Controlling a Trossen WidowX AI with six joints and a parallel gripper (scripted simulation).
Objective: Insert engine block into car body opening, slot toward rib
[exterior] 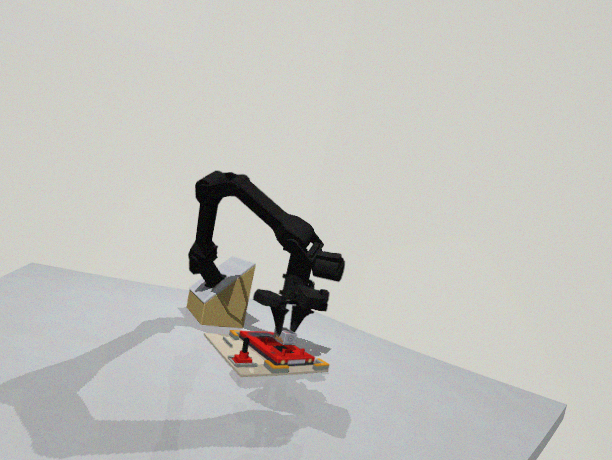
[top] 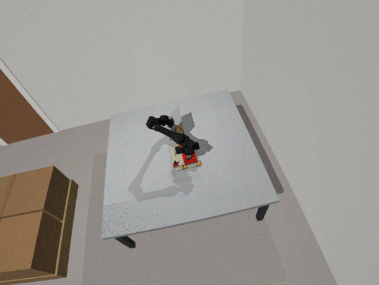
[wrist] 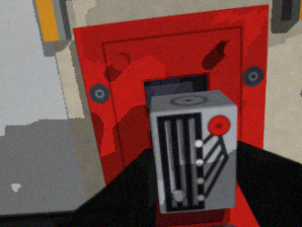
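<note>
Right now the grey engine block is 10 mm below my gripper tip. From my gripper tip the other things lie so: black post: 120 mm to the right, 30 mm below, 20 mm ahead.
</note>
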